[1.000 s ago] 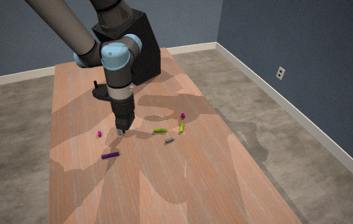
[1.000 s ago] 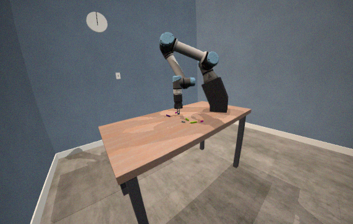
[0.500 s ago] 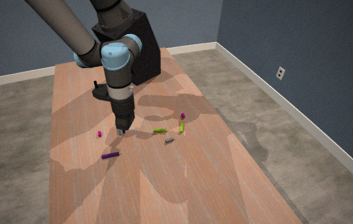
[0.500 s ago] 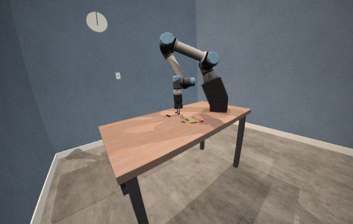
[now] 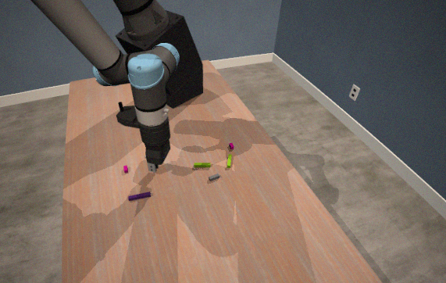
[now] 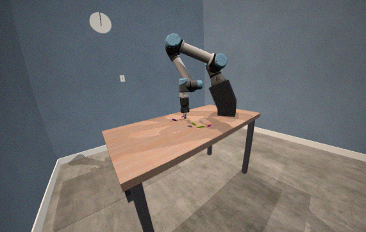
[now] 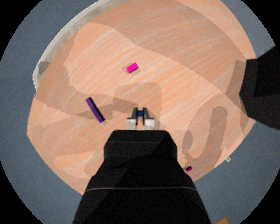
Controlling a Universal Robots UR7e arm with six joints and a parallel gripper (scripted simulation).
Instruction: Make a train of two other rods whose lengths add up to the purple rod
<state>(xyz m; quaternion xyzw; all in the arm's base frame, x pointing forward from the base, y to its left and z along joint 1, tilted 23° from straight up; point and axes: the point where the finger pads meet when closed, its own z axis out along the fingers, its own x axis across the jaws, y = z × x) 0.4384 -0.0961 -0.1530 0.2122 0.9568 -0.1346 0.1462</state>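
My gripper is now 1 cm above the blue rod. Round my hand: purple rod: 9 cm ahead, 5 cm to the right, 3 cm below; grey rod: 6 cm ahead, 17 cm to the left, 3 cm below.
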